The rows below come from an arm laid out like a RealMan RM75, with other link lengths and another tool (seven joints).
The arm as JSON. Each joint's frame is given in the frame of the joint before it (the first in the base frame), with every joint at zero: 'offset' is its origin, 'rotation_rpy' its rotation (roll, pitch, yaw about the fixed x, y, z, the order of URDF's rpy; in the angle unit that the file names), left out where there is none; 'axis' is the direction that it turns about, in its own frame. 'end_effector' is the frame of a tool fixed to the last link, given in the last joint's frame.
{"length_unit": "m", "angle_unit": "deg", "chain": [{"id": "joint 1", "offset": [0.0, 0.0, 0.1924], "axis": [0.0, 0.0, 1.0]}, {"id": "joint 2", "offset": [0.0, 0.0, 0.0], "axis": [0.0, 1.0, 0.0]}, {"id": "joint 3", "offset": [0.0, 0.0, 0.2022], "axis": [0.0, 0.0, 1.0]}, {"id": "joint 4", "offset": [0.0, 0.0, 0.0], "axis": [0.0, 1.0, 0.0]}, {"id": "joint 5", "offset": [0.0, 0.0, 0.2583], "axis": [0.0, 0.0, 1.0]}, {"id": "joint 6", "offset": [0.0, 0.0, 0.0], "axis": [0.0, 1.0, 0.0]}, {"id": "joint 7", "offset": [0.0, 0.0, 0.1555], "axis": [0.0, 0.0, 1.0]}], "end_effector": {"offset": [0.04, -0.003, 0.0], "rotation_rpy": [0.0, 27.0, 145.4]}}
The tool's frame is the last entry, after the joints.
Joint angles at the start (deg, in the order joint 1, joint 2, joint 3, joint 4, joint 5, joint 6, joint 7):
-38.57, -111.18, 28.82, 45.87, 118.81, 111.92, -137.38
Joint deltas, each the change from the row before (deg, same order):
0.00, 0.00, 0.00, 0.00, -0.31, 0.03, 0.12
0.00, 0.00, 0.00, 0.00, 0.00, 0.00, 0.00
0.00, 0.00, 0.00, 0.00, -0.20, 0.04, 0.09
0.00, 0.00, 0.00, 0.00, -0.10, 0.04, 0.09
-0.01, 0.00, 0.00, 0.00, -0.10, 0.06, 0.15
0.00, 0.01, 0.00, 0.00, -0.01, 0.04, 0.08
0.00, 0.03, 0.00, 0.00, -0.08, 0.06, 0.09
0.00, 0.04, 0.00, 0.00, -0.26, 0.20, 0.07
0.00, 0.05, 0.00, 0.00, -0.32, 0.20, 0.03
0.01, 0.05, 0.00, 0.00, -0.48, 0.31, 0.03
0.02, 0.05, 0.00, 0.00, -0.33, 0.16, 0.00
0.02, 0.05, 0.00, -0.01, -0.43, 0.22, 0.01
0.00, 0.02, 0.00, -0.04, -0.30, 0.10, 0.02
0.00, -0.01, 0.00, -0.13, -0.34, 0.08, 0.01
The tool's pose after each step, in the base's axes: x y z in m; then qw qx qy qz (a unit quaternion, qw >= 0). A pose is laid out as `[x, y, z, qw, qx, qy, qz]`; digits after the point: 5 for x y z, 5 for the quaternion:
[-0.18283, 0.39167, 0.08568, 0.07868, -0.68531, 0.65767, -0.30271]
[-0.18283, 0.39167, 0.08568, 0.07868, -0.68531, 0.65767, -0.30271]
[-0.18232, 0.39165, 0.08603, 0.07978, -0.68387, 0.65882, -0.30317]
[-0.18201, 0.39157, 0.08621, 0.08022, -0.68288, 0.65970, -0.30338]
[-0.18159, 0.39146, 0.08640, 0.08052, -0.68147, 0.66105, -0.30354]
[-0.18149, 0.39135, 0.08649, 0.08036, -0.68093, 0.66165, -0.30348]
[-0.18125, 0.39125, 0.08682, 0.08055, -0.68000, 0.66255, -0.30353]
[-0.18051, 0.39090, 0.08747, 0.08126, -0.67795, 0.66394, -0.30490]
[-0.17969, 0.39059, 0.08828, 0.08238, -0.67583, 0.66524, -0.30646]
[-0.17849, 0.39004, 0.08933, 0.08404, -0.67269, 0.66700, -0.30909]
[-0.17785, 0.38978, 0.09018, 0.08546, -0.67089, 0.66799, -0.31047]
[-0.17697, 0.38939, 0.09115, 0.08725, -0.66840, 0.66931, -0.31249]
[-0.17635, 0.38925, 0.09164, 0.08875, -0.66671, 0.67015, -0.31387]
[-0.17580, 0.38910, 0.09170, 0.09069, -0.66503, 0.67050, -0.31612]

